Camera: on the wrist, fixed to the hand. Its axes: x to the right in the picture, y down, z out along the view.
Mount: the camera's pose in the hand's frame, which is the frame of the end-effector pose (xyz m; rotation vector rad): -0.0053 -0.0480 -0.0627 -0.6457 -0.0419 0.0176
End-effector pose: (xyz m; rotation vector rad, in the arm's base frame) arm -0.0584 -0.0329 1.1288 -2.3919 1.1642 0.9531
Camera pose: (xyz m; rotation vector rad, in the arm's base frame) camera 0.0038 -0.0336 1.1777 2.4445 -0.8346 -1.3616
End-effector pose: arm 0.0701 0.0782 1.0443 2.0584 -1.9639 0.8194
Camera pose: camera 0.1001 0.1188 1.1053 1.6753 -1.9257 0.1021
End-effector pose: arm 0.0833 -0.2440 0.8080 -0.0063 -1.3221 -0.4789
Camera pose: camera 0.1242 -0.3026 0.7741 -0.5645 -1.1579 -0.8759
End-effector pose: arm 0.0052 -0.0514 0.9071 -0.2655 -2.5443 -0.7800
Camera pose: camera 0.0184 -0.1268 0.9274 -0.5075 -2.2458 -1.5853
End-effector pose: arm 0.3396 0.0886 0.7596 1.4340 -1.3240 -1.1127
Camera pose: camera 0.4113 0.0983 0.7274 0.9200 -0.8767 -1.3991
